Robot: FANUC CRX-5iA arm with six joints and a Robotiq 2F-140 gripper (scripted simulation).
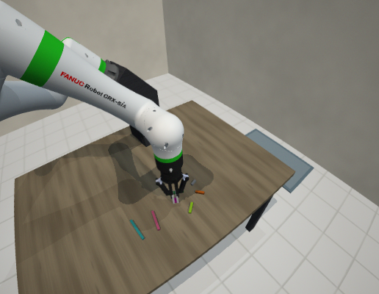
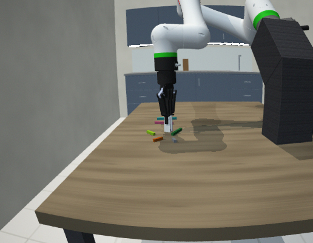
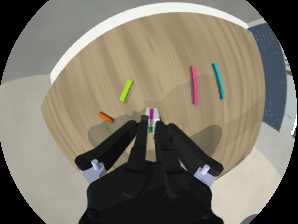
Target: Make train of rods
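My gripper is now 3 cm above the magenta rod. The rest, counted from my hand: green rod (4 cm behind, 2 cm to the left, 3 cm below); then lime rod (7 cm ahead, 4 cm to the left, 3 cm below); then orange rod (2 cm ahead, 11 cm to the left, 3 cm below).
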